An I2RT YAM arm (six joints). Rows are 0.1 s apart.
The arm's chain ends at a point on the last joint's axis. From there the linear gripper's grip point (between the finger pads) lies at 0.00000 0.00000 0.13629 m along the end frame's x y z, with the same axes.
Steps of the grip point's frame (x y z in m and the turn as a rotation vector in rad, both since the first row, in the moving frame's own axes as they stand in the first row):
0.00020, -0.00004, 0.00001, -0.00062, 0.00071, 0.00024
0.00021, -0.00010, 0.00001, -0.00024, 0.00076, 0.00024
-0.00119, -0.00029, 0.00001, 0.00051, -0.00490, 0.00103
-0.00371, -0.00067, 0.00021, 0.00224, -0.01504, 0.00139
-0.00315, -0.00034, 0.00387, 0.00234, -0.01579, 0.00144
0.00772, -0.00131, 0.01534, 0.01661, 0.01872, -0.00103
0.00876, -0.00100, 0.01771, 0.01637, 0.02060, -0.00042
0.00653, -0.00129, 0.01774, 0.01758, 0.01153, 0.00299
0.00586, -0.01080, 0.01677, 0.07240, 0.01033, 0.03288
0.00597, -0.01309, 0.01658, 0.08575, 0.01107, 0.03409
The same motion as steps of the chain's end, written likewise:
0.00010, -0.00012, 0.00001, -0.00062, 0.00071, 0.00024
0.00011, -0.00013, 0.00001, -0.00024, 0.00076, 0.00024
-0.00052, -0.00022, 0.00001, 0.00051, -0.00490, 0.00103
-0.00166, -0.00036, 0.00023, 0.00224, -0.01504, 0.00139
-0.00100, -0.00002, 0.00389, 0.00234, -0.01579, 0.00144
0.00517, 0.00095, 0.01538, 0.01661, 0.01872, -0.00103
0.00595, 0.00123, 0.01776, 0.01637, 0.02060, -0.00042
0.00496, 0.00110, 0.01777, 0.01758, 0.01153, 0.00299
0.00429, -0.00097, 0.01713, 0.07240, 0.01033, 0.03288
0.00426, -0.00145, 0.01709, 0.08575, 0.01107, 0.03409

